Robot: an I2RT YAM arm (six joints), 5 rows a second.
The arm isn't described. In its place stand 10 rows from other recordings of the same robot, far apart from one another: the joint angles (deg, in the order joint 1, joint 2, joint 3, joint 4, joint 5, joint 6), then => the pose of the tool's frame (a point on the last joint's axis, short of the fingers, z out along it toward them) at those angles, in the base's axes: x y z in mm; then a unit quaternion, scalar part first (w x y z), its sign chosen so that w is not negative.
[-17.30 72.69 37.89 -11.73 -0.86 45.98] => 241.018 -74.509 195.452 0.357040 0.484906 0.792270 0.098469
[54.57 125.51 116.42 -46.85 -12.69 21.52] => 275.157 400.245 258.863 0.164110 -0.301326 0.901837 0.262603
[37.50 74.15 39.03 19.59 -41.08 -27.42] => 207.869 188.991 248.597 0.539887 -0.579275 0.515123 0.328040
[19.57 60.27 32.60 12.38 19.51 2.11] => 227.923 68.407 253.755 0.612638 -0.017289 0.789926 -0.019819
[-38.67 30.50 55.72 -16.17 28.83 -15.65] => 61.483 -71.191 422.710 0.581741 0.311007 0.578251 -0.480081
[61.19 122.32 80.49 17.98 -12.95 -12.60] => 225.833 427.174 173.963 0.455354 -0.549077 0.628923 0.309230
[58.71 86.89 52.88 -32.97 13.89 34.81] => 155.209 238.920 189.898 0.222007 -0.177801 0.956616 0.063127
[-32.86 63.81 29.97 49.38 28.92 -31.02] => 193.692 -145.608 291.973 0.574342 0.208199 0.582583 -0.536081
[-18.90 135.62 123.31 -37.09 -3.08 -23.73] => 504.065 -170.558 221.356 0.332249 -0.048821 0.936325 -0.102582
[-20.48 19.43 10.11 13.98 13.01 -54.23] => 119.769 -53.287 229.683 0.534107 -0.115769 0.668595 -0.504290
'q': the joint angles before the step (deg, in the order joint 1, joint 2, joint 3, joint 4, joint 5, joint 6). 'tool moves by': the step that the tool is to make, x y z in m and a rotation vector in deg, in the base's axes. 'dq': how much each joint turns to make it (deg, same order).
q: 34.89 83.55 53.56 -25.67 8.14 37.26
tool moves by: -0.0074 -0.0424 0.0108 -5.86 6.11 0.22
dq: -6.87 -4.64 0.37 -12.41 -2.05 -7.06
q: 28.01 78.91 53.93 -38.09 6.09 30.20
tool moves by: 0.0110 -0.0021 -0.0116 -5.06 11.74 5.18
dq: -1.89 7.09 5.37 -10.56 -3.28 -6.31
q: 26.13 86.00 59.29 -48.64 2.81 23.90
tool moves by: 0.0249 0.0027 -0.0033 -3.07 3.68 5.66
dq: -1.69 6.99 6.57 -3.89 -0.41 -7.44
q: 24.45 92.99 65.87 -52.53 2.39 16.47
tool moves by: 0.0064 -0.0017 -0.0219 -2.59 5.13 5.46
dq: -0.86 4.53 0.15 -1.13 -0.56 -6.30
